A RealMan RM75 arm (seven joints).
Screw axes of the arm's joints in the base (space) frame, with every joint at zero. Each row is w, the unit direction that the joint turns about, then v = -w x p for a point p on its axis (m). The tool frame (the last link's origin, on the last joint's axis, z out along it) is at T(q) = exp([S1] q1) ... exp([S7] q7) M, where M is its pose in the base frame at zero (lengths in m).
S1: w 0 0 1 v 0 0 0
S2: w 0 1 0 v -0.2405 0 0
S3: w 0 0 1 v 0 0 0
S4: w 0 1 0 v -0.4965 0 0
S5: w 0 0 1 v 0 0 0
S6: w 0 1 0 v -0.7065 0 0
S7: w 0 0 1 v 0 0 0
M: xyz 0 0 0.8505 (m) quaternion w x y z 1 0 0 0
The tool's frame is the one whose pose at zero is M.
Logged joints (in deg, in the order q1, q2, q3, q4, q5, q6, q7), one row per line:
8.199 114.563 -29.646 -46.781 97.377 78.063 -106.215
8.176 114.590 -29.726 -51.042 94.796 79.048 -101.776
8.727 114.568 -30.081 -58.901 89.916 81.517 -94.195
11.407 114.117 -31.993 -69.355 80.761 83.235 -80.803
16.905 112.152 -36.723 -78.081 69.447 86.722 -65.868
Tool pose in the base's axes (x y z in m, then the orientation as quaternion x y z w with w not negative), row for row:
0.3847 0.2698 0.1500 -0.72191 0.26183 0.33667 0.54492
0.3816 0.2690 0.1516 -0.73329 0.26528 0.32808 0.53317
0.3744 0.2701 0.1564 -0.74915 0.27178 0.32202 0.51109
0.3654 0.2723 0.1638 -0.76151 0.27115 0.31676 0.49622
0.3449 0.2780 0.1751 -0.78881 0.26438 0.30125 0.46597
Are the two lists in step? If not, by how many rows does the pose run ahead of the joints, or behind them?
The pose runs 2 rows behind the joints: the pose in row i belongs to the joints in row i - 2.
